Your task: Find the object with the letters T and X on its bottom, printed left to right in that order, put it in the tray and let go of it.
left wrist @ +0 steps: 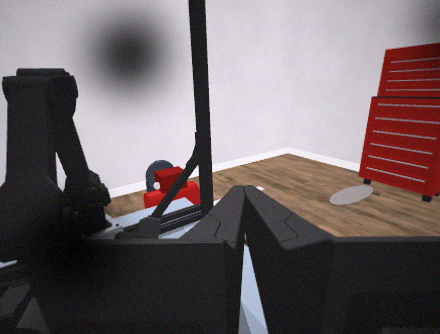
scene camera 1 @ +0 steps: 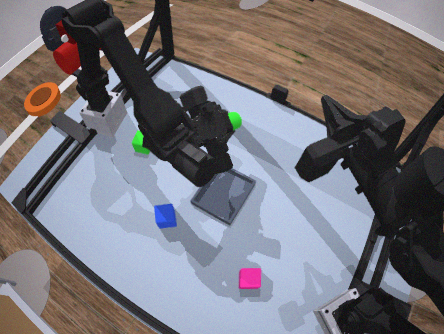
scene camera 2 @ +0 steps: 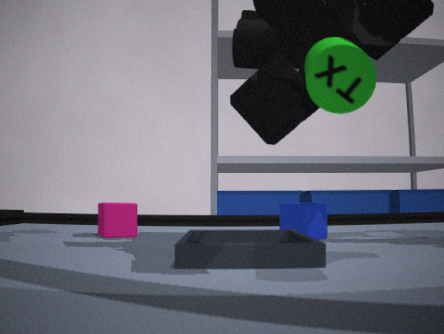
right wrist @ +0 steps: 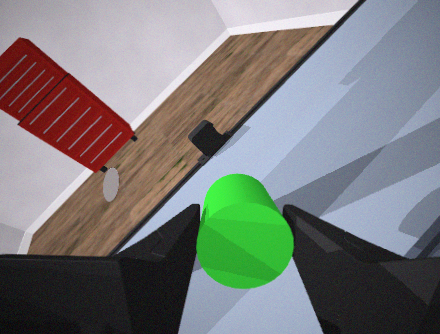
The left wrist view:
my left gripper: 242,194
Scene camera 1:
my left gripper: 323,97
my right gripper: 230,121
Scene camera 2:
my right gripper: 329,63
green block: 340,78
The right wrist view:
my right gripper: 241,212
green block: 244,242
